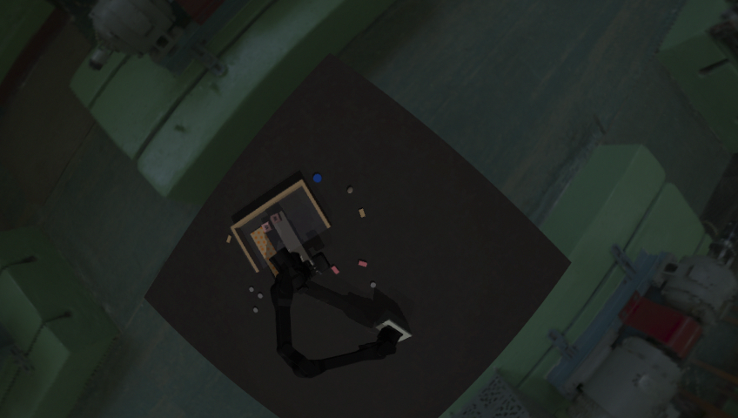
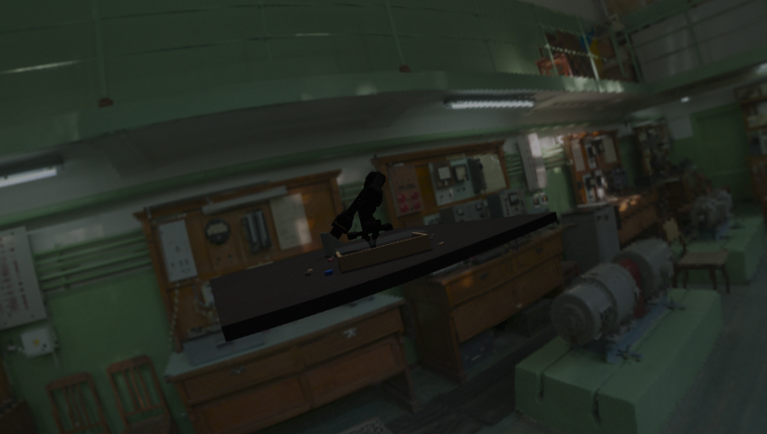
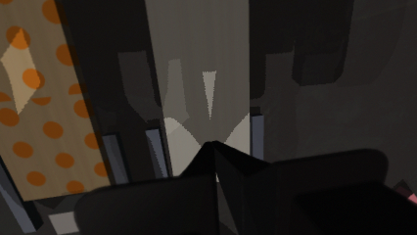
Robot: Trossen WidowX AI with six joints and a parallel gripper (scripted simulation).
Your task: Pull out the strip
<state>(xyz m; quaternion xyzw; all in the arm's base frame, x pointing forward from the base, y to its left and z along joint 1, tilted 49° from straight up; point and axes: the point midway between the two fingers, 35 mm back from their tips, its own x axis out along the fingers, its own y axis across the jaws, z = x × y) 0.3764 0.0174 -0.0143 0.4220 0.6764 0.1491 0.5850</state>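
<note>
Now: gripper tip 9 cm short of the pale grey strip and 4 cm to the left of it.
</note>
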